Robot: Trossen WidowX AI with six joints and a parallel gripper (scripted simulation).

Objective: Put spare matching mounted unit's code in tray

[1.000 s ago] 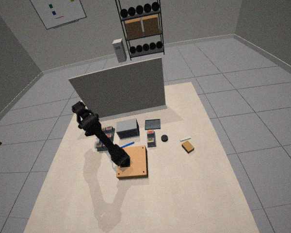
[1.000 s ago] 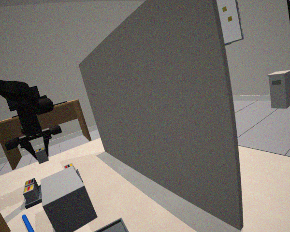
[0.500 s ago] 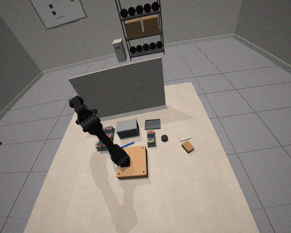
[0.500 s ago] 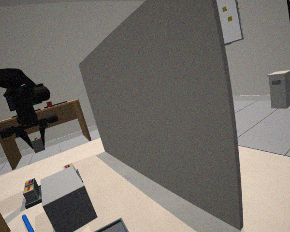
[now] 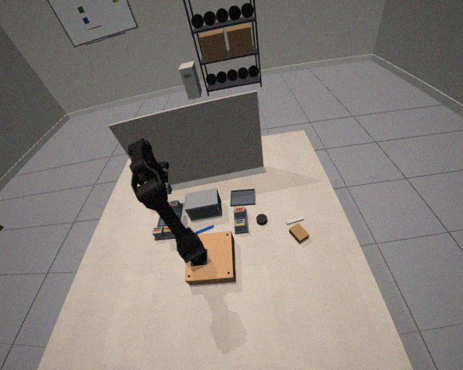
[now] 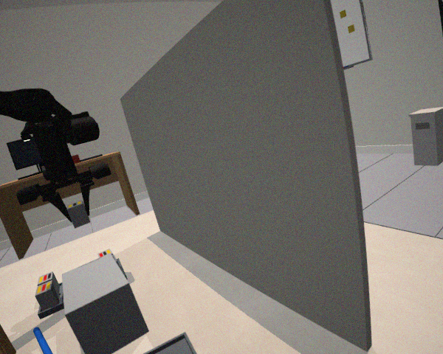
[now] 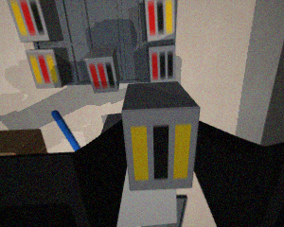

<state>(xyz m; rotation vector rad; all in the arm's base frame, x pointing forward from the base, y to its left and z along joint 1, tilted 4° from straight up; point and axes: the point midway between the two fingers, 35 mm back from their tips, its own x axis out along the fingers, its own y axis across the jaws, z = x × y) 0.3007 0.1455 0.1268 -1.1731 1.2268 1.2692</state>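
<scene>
Now: the flat grey tray 340 mm to the right of my gripper tip, 170 mm below it and 40 mm ahead of it. Also, from my gripper tip: grey spare block 20 mm above; then blue pen 170 mm below, 130 mm behind, 120 mm to the right; then grey mounted unit 140 mm to the right, 130 mm below, 10 mm behind.
</scene>
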